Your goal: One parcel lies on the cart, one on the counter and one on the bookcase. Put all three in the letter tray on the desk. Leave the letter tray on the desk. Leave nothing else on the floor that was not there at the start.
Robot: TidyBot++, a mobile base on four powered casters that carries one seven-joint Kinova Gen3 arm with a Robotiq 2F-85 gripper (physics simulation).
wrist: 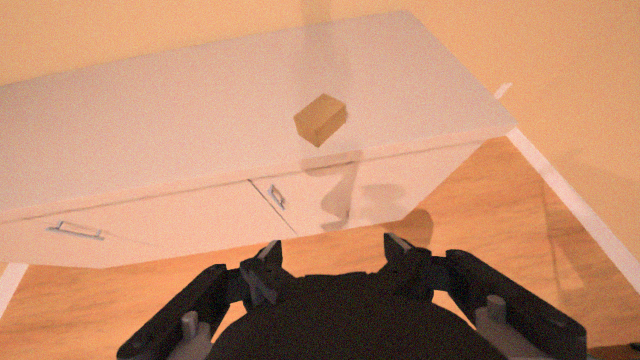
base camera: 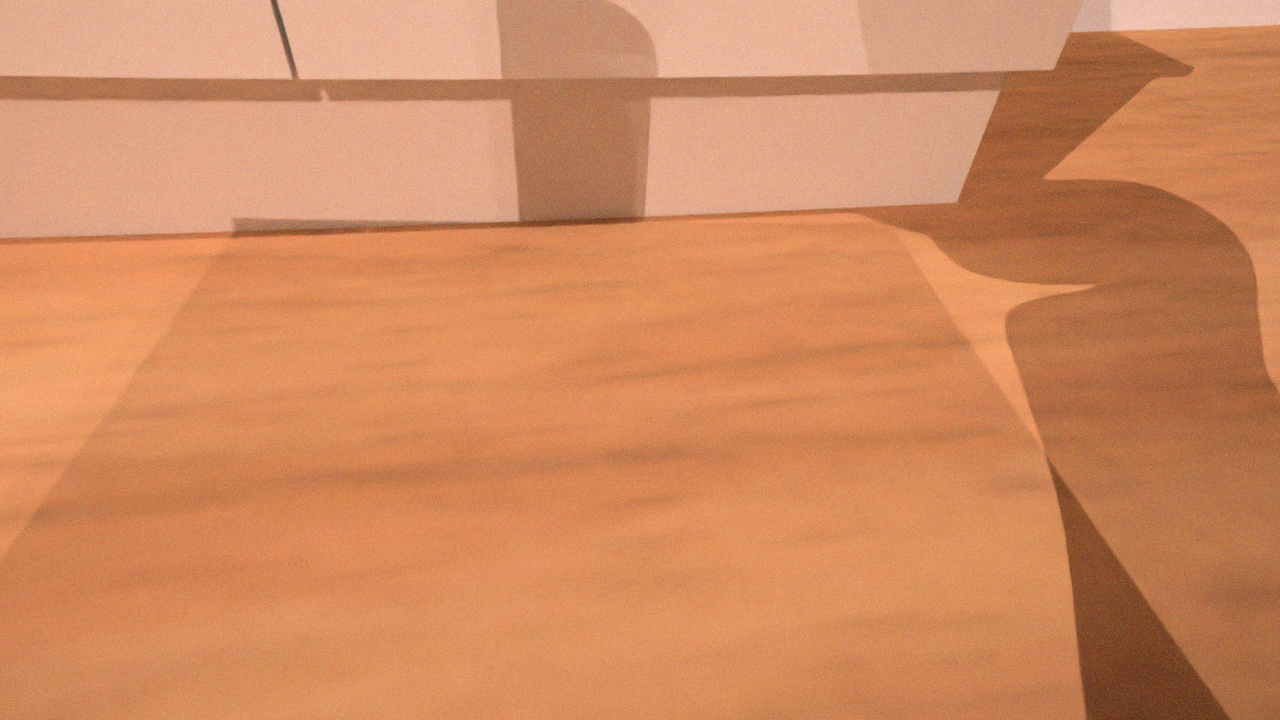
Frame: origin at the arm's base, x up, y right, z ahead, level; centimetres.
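Where they show: gripper, between the fingertips: (wrist: 332, 247).
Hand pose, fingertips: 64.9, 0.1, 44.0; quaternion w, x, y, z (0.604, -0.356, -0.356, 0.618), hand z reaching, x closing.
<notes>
After its pixels a point has its place, as x, y, z.
A tan box-shaped parcel (wrist: 320, 120) @(56.4, -0.2, 68.2) lies on the top of the white counter (wrist: 150, 110) @(51.4, -46.6, 84.8) (base camera: 358, 161) @(-33.2, -18.0, 70.1), near its front edge and towards its right end in the wrist view. My gripper (wrist: 332, 247) @(64.9, 0.1, 44.0) is open and empty. In the wrist view its fingertips show below the parcel, over the floor in front of the counter, well apart from the parcel. The letter tray, the desk, the cart, the bookcase and the other two parcels do not show in either view.
The counter front has drawers or doors with metal handles (wrist: 77, 230) (wrist: 276, 197). Its base stands ahead across the base camera view. A wood floor (base camera: 537, 402) @(-39.6, -2.3, 46.5) (wrist: 480, 200) @(-39.6, 101.5, 81.7) lies before it. A yellow wall with a white skirting board (wrist: 575, 200) @(-33.3, 153.5, 73.9) stands at the right. Arm shadows fall on counter and floor.
</notes>
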